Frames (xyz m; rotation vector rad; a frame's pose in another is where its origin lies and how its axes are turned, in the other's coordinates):
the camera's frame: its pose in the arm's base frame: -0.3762 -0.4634 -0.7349 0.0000 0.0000 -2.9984
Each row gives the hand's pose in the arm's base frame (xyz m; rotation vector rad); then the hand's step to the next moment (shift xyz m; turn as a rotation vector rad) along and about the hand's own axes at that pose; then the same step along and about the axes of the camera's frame.
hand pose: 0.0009 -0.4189 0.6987 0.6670 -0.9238 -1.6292
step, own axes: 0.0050 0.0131 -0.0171 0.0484 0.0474 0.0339
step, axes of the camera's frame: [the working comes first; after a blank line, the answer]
step, axes of the arm's base frame: 0.0196 -0.0101 0.0020 -0.0143 -0.0439 0.0600

-0.0179 0.0128 0.0020 0.0205 0.0415 0.0600
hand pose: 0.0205 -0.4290 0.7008 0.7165 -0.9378 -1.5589
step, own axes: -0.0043 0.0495 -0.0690 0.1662 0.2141 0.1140
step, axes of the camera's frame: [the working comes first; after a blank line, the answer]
step, axes of the arm's base frame: 0.0838 -0.0115 0.0082 -0.0216 -0.1544 0.2493

-0.0813 0.0234 0.0082 0.0434 0.1497 0.2493
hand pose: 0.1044 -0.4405 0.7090 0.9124 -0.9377 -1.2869
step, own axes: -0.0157 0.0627 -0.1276 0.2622 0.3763 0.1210
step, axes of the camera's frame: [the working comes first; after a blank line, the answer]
step, axes of the arm's base frame: 0.1406 0.0235 0.0118 0.0345 -0.2393 0.4081

-0.1425 -0.0032 0.0118 0.0000 0.2418 0.4081
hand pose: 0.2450 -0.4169 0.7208 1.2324 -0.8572 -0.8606
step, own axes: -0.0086 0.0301 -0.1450 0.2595 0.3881 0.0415
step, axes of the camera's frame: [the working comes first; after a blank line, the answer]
step, axes of the arm's base frame: 0.1292 0.0721 0.0106 0.1059 -0.2022 0.4094

-0.1382 -0.0529 0.0106 -0.0759 0.2152 0.4094
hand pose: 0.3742 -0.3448 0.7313 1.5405 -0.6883 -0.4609
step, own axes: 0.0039 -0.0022 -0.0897 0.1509 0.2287 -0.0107
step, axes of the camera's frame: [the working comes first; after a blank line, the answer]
step, axes of the arm's base frame: 0.0624 0.0642 0.0068 0.0841 -0.0916 0.2444

-0.0710 -0.0546 0.0068 -0.0702 0.1027 0.2444
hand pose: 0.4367 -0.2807 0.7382 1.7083 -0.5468 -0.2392
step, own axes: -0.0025 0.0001 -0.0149 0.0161 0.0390 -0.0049
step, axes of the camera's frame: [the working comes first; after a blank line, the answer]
step, axes of the arm's base frame: 0.0045 0.0141 0.0030 0.0074 -0.0083 0.0410

-0.0065 -0.0133 0.0030 -0.0061 0.0093 0.0410
